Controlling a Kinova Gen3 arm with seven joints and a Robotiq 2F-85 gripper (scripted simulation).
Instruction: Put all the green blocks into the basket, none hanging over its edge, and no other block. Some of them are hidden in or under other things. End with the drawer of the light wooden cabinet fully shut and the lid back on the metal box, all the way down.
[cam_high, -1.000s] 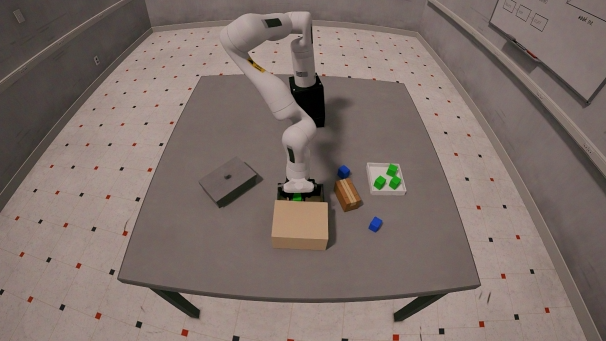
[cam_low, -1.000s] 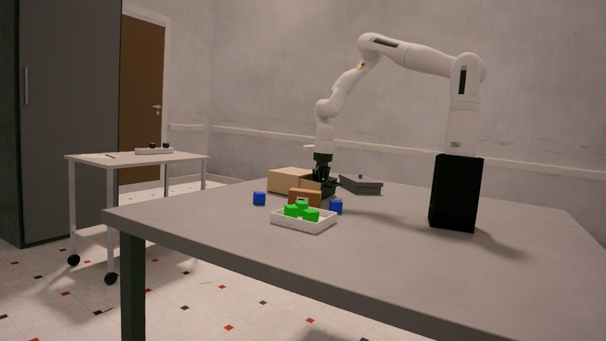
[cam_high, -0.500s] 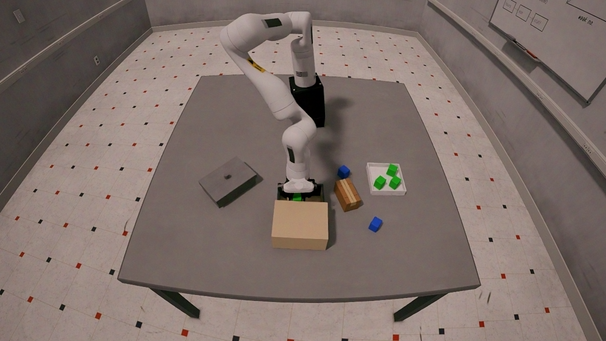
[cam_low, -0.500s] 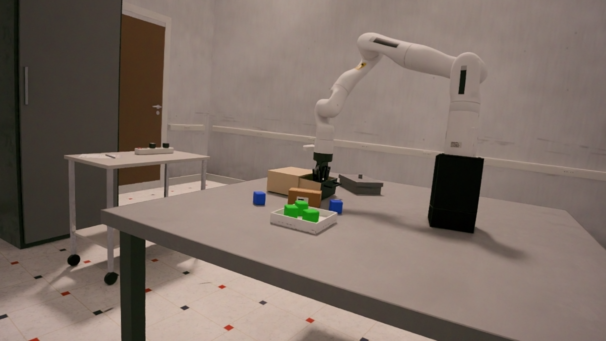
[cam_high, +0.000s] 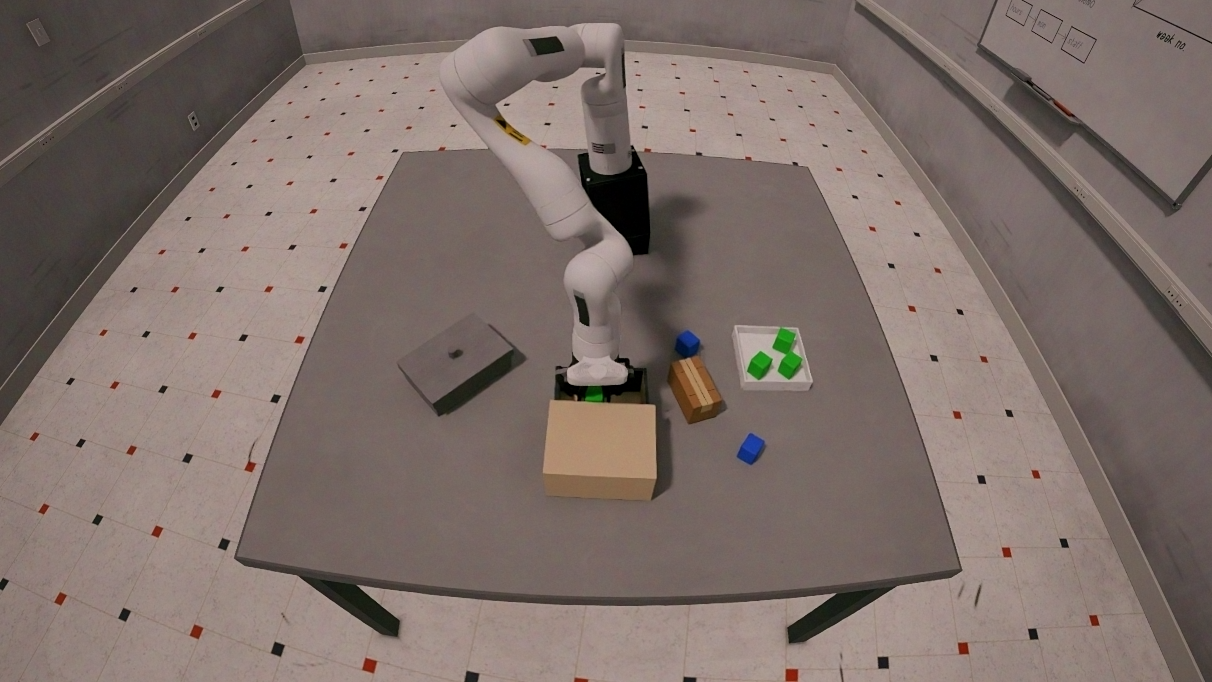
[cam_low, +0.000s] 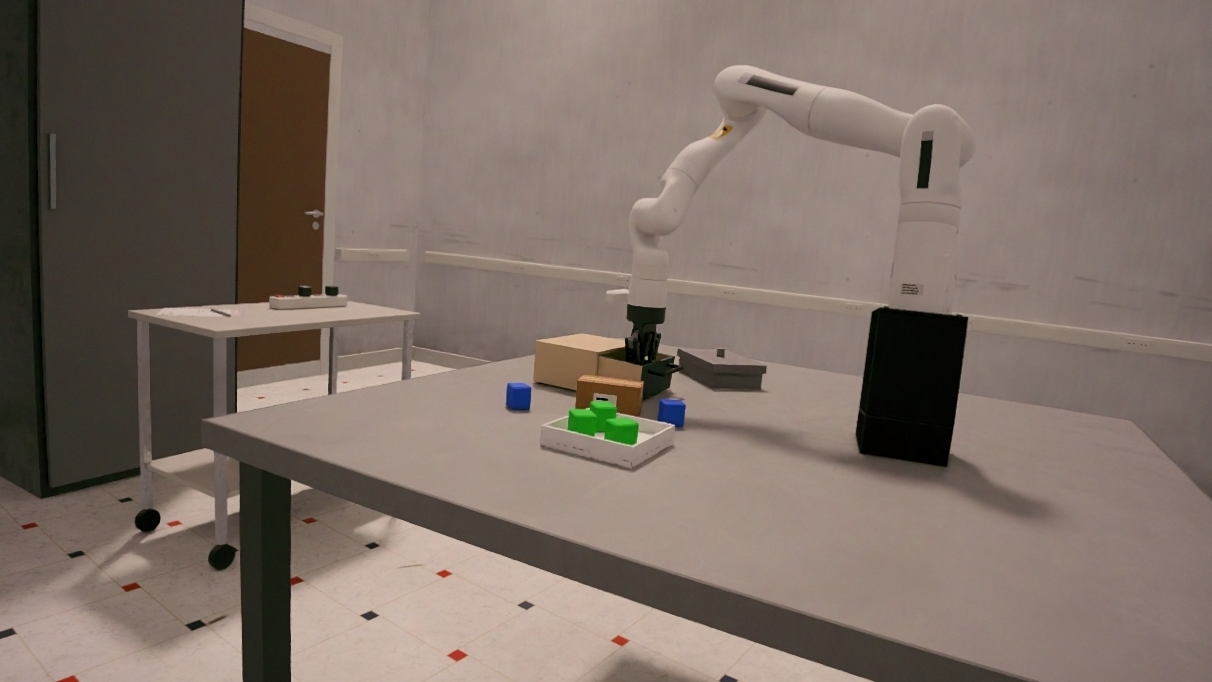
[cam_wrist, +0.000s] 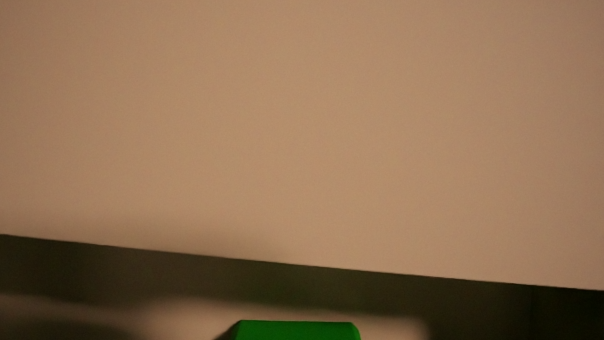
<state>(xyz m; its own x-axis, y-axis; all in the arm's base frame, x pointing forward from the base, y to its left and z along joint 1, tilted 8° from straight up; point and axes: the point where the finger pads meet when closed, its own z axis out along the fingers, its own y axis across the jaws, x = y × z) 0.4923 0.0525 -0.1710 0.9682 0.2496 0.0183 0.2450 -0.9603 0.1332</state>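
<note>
Now: hand 1 cm to the right of the drawer and 1 cm short of it. The rest, counted from my hand: light wooden cabinet (6 cm ahead, 2 cm to the left, 1 cm above); then brown cardboard box (18 cm to the left, 7 cm behind); then metal box (27 cm to the right, 2 cm behind, 1 cm below).
</note>
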